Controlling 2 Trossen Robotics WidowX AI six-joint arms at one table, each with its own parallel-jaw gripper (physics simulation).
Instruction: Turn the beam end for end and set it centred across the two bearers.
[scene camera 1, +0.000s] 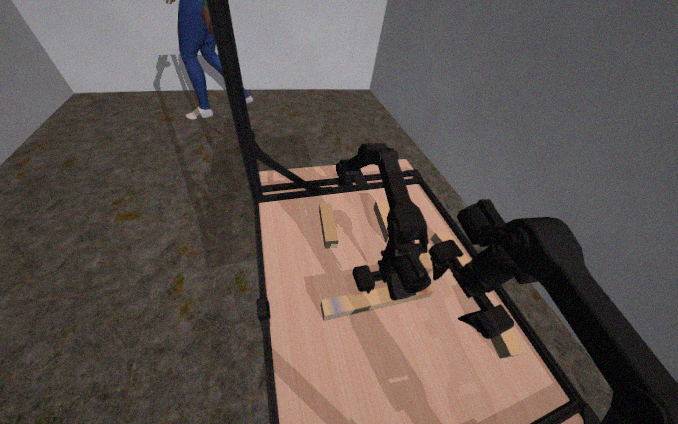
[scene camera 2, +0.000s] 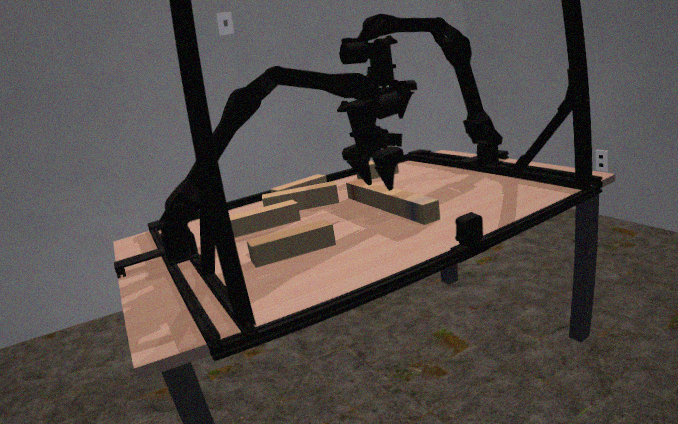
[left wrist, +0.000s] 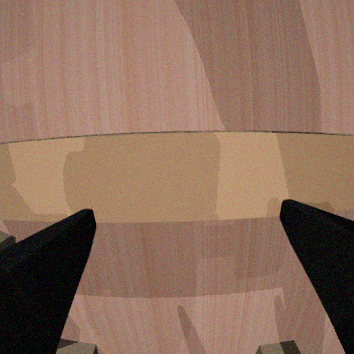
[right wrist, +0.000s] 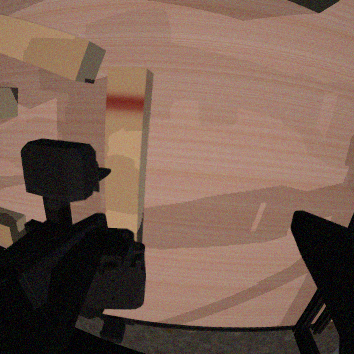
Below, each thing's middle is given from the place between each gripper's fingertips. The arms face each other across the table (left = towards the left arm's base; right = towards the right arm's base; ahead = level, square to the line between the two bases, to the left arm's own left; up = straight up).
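Scene:
With the beam (scene camera 2: 424, 210) as my reference, my left gripper is 1 cm past it, 1 cm to the left of it and 3 cm above it.
My right hand is 80 mm past the beam, 90 mm to the right of it and 180 mm above it. So, going by its middle, the beam is nearer to my left gripper than to my right hand.

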